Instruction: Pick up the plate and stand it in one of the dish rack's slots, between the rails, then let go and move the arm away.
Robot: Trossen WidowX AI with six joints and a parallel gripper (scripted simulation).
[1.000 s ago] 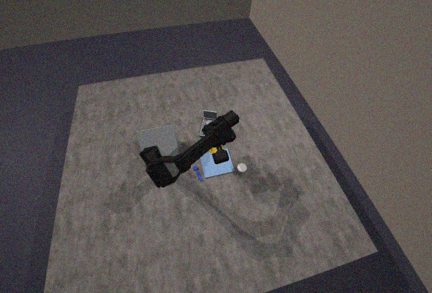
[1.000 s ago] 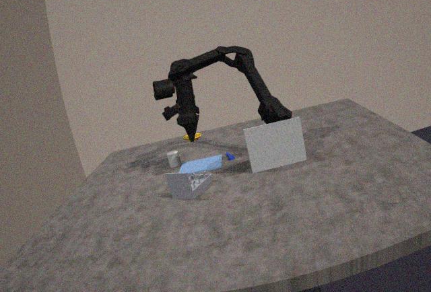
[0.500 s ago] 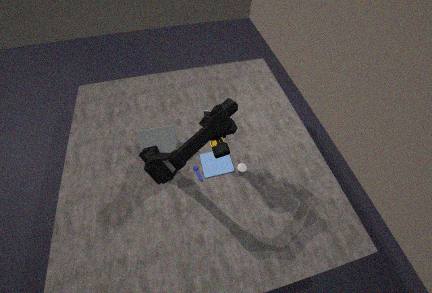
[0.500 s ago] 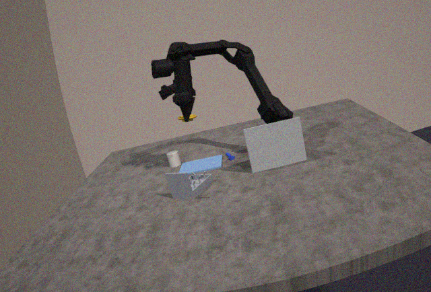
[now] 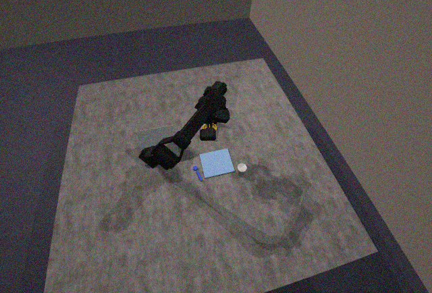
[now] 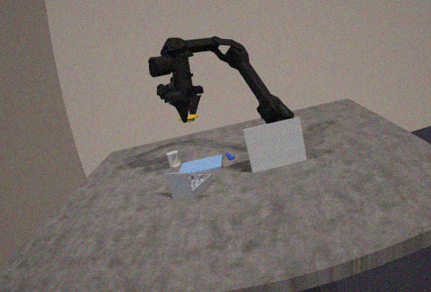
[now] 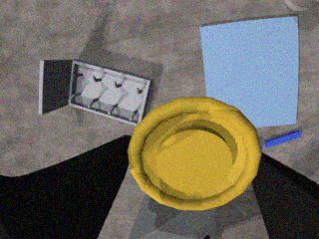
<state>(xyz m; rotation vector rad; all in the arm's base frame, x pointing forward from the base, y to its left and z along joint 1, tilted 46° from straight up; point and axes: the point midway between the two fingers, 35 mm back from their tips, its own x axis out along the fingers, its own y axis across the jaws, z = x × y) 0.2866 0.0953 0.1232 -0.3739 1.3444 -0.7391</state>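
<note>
My gripper tip is 2 cm short of the grey dish rack, 13 cm to the right of it and 16 cm above it. Round my gripper tip: yellow plate: 1 cm above; light blue mat: 1 cm ahead, 8 cm to the right, 18 cm below; blue spoon: 9 cm behind, 11 cm to the right, 18 cm below.
</note>
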